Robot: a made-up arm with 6 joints.
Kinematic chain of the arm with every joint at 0, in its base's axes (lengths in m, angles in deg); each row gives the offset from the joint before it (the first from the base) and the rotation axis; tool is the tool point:
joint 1: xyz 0 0 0.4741 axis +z
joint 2: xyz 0 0 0 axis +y
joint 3: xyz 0 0 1.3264 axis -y
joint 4: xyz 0 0 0 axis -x
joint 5: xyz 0.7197 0 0 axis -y
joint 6: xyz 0 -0.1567 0 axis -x
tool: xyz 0 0 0
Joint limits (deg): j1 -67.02..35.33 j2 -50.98..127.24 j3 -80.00..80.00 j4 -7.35..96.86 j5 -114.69..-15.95 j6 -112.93..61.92
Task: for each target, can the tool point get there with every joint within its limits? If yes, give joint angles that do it. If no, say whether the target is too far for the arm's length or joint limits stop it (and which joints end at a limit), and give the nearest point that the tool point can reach.
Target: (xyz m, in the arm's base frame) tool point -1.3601 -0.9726 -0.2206
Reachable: no: joint limits stop it (at a limit: joint 1) | nearest point -0.0020 -0.3967 -0.2206 | short by 1.475 m
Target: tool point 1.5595 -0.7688 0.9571
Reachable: yes | joints -21.26 54.09 26.62 15.45 -59.41 -38.11
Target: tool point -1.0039 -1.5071 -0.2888
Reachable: no: joint limits stop it (at a limit: joint 1) | nearest point 0.2444 -0.9777 -0.2888 | short by 1.356 m
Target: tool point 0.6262 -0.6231 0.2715
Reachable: yes | joints -36.45 71.98 -57.34 34.45 -86.24 1.67
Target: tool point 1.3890 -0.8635 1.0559
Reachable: yes | joints -28.20 47.35 12.38 48.11 -89.70 -66.69
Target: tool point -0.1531 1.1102 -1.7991
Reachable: no: too far | nearest point 0.6440 0.4794 -1.0199 | short by 1.281 m
